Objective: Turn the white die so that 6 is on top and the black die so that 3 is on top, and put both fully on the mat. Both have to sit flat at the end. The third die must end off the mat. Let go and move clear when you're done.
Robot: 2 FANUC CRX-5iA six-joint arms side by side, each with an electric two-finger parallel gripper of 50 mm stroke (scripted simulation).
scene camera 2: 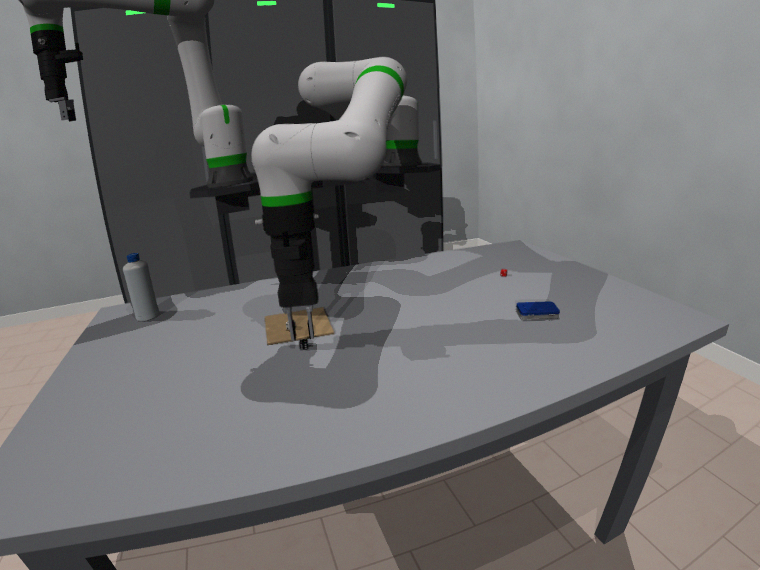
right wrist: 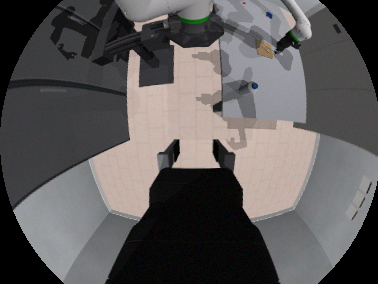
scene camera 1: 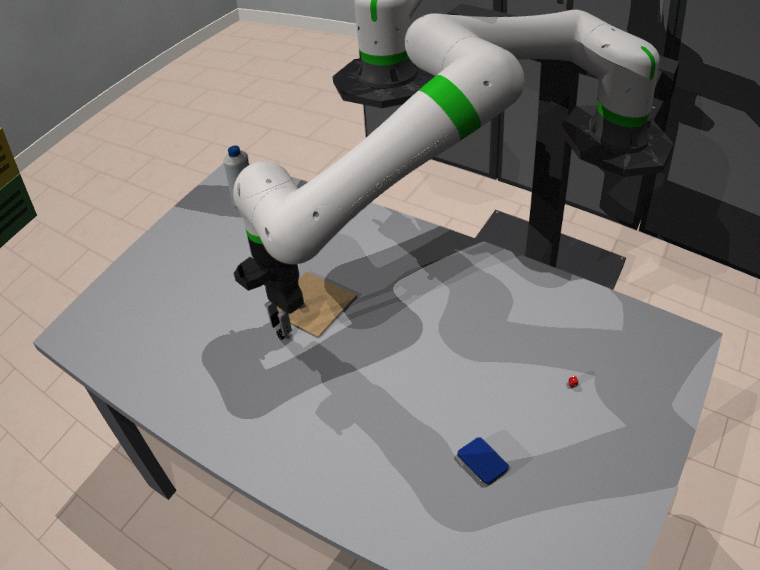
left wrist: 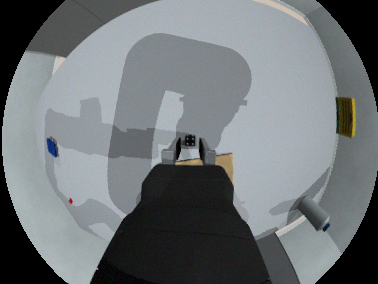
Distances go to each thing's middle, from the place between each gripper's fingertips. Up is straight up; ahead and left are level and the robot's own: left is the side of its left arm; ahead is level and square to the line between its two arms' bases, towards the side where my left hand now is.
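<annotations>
The tan mat (scene camera 1: 324, 302) is 40 mm below my left hand (scene camera 2: 302, 337), 100 mm behind it and 10 mm to the left of it. Counting from that same left hand, I find the blue-topped box (scene camera 1: 477, 456) 500 mm to the left, 110 mm ahead and 30 mm below, while the grey bottle (scene camera 2: 136, 271) is 360 mm to the right, 340 mm behind and 40 mm above.
The grey bottle, taken from my right hand (scene camera 2: 69, 120), is 49 cm below, 32 cm ahead and 19 cm to the left. The tan mat is 57 cm below my right hand, 56 cm ahead of it and 56 cm to the left of it. From my right hand again, the blue-topped box is 105 cm to the left, 77 cm ahead and 56 cm below.
</annotations>
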